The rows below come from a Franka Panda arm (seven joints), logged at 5 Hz.
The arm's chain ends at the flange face. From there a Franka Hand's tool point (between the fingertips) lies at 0.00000 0.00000 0.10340 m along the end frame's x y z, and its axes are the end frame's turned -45 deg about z.
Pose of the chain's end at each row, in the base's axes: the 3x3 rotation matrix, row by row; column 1 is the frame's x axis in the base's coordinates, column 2 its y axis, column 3 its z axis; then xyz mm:
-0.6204 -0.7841 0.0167; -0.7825 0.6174 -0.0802; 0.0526 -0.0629 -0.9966; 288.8 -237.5 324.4
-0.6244 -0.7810 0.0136; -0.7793 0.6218 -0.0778; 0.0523 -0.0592 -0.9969; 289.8 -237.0 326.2
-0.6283 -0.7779 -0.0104; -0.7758 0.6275 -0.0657; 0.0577 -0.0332 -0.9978; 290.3 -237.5 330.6
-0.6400 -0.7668 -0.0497; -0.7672 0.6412 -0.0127; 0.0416 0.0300 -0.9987; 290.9 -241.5 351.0
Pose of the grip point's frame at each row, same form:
0.1158 -0.9931 0.0167; -0.9899 -0.1167 -0.0802; 0.0817 -0.0073 -0.9966; 290.5 -245.8 221.4
0.1107 -0.9938 0.0136; -0.9907 -0.1114 -0.0778; 0.0788 -0.0049 -0.9969; 291.2 -245.0 223.1
0.1058 -0.9943 -0.0104; -0.9923 -0.1049 -0.0657; 0.0643 0.0173 -0.9978; 289.2 -244.3 227.4
0.0897 -0.9948 -0.0497; -0.9959 -0.0891 -0.0127; 0.0082 0.0506 -0.9987; 285.8 -242.8 247.7

